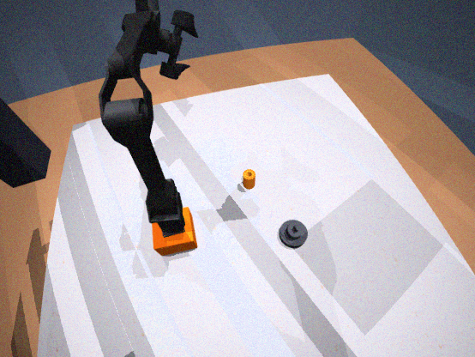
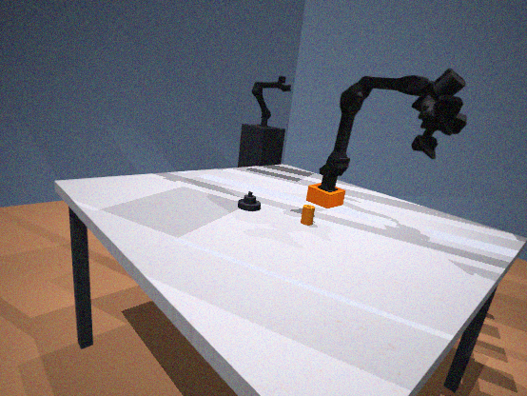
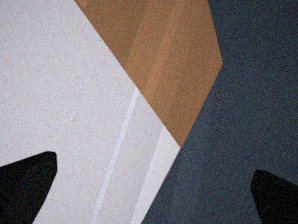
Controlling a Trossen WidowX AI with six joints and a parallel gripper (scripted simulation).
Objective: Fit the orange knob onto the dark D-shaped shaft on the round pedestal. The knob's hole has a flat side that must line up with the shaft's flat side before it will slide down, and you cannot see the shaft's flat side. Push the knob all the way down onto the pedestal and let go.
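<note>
The orange knob is 7 cm ahead of my gripper tip, 33 cm to the right of it and 29 cm below it. The rest, counted from my gripper tip: dark round pedestal: 14 cm ahead, 55 cm to the right, 29 cm below.
</note>
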